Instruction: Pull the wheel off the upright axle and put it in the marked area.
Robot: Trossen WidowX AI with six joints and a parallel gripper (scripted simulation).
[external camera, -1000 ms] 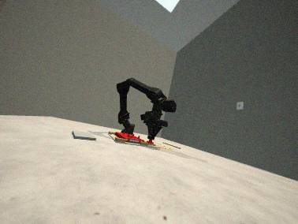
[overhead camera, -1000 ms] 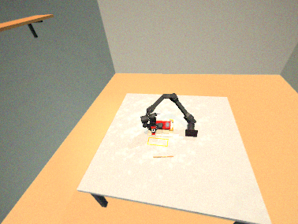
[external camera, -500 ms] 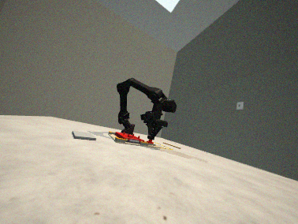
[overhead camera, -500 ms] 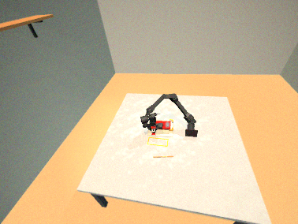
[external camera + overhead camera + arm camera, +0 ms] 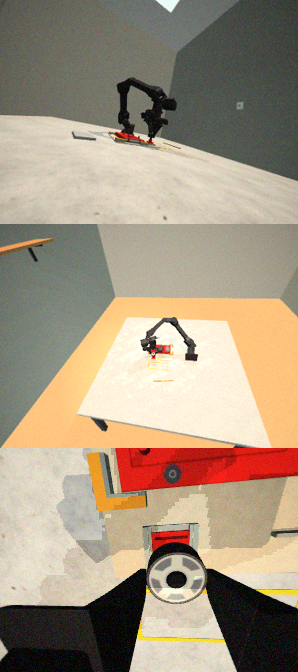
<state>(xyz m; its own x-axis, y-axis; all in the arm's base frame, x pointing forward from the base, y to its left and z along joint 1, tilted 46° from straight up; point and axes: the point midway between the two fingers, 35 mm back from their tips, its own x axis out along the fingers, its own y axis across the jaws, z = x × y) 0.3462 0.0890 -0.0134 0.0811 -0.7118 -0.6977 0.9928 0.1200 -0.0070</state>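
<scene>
The axle is 20 mm below my gripper tip. Also, from my gripper tip: grey wheel (right at my gripper tip).
</scene>
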